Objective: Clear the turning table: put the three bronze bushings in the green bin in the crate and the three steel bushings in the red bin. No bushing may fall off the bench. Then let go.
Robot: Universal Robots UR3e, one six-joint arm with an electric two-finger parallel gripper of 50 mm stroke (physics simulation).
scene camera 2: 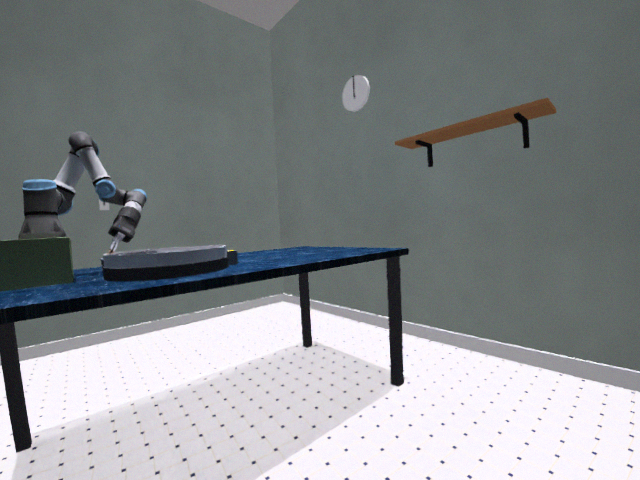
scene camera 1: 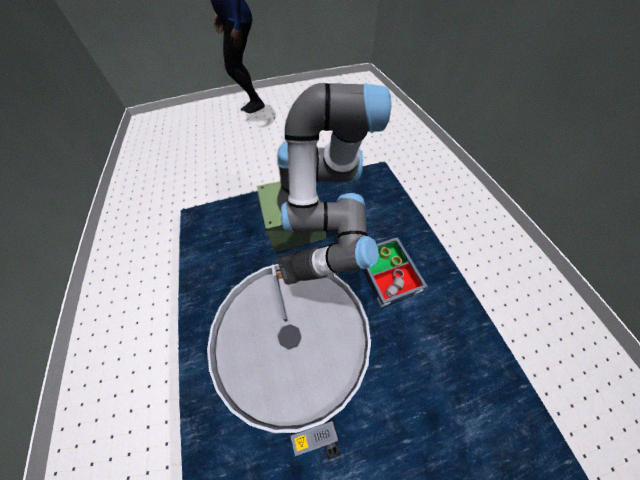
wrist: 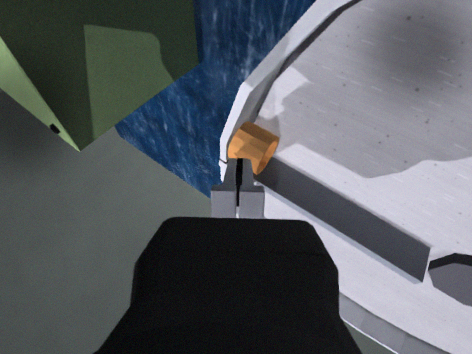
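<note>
A bronze bushing lies on its side on the turning table, in the corner between its raised rim and the fixed grey bar. My gripper is shut and empty. Its tips are right at the bushing's near side in the wrist view and cover a little of it; contact is unclear. In the crate, two bronze bushings are in the green bin. Three steel bushings are in the red bin.
The green robot pedestal stands close behind the turning table's rim. A dark hub is at the turning table's middle. A grey control box sits at its far side from the arm. A person stands off the bench.
</note>
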